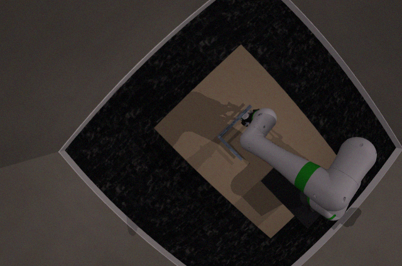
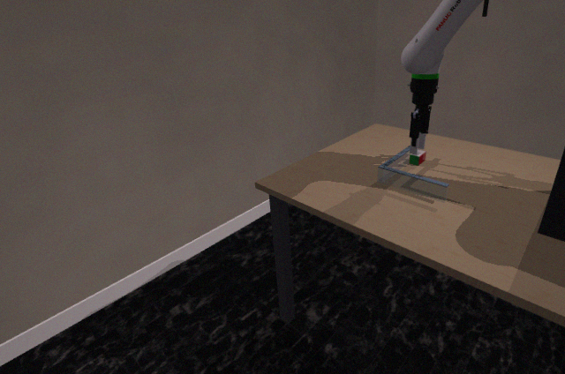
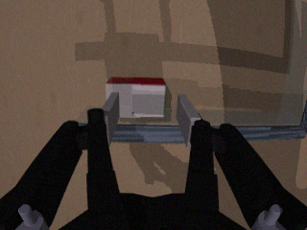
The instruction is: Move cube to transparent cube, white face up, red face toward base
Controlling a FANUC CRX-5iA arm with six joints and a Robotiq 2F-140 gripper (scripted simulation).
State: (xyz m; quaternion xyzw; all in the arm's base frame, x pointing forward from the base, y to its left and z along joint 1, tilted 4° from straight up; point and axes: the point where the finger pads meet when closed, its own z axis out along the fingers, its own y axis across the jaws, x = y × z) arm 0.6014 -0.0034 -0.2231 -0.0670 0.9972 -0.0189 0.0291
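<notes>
The cube lies 6 cm below my hand. The rest, counted from my hand: bar: 8 cm to the left, 4 cm below, 2 cm ahead.
</notes>
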